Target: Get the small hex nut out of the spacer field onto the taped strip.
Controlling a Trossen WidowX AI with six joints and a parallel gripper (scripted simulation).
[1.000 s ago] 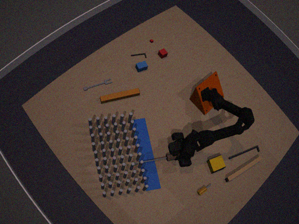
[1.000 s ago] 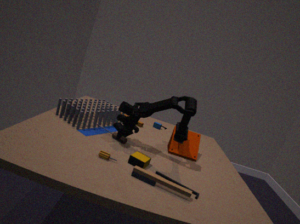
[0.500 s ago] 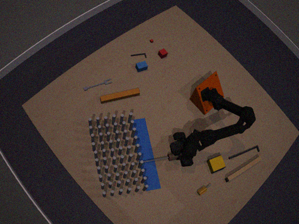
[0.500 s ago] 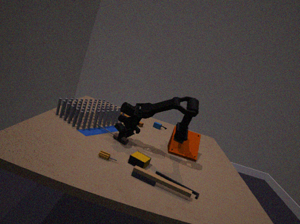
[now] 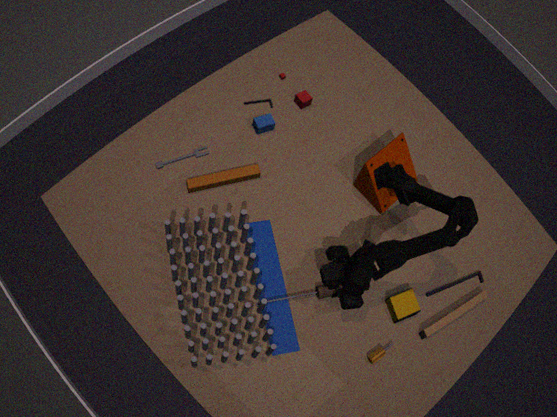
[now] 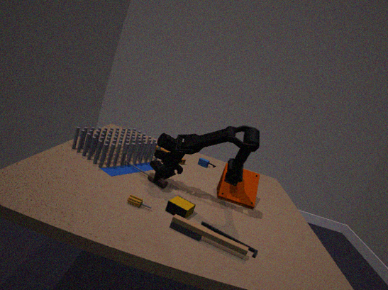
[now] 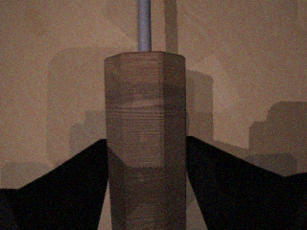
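Now: the metal pick tool 9 cm ahead of my gripper tip and 4 cm to the right of it. Also, from my gripper tip: yellow screwdriver 24 cm to the left, 1 cm ahead; yellow block 17 cm to the left, 14 cm behind, 1 cm above; blue taped strip 13 cm ahead, 11 cm to the right, 1 cm below.
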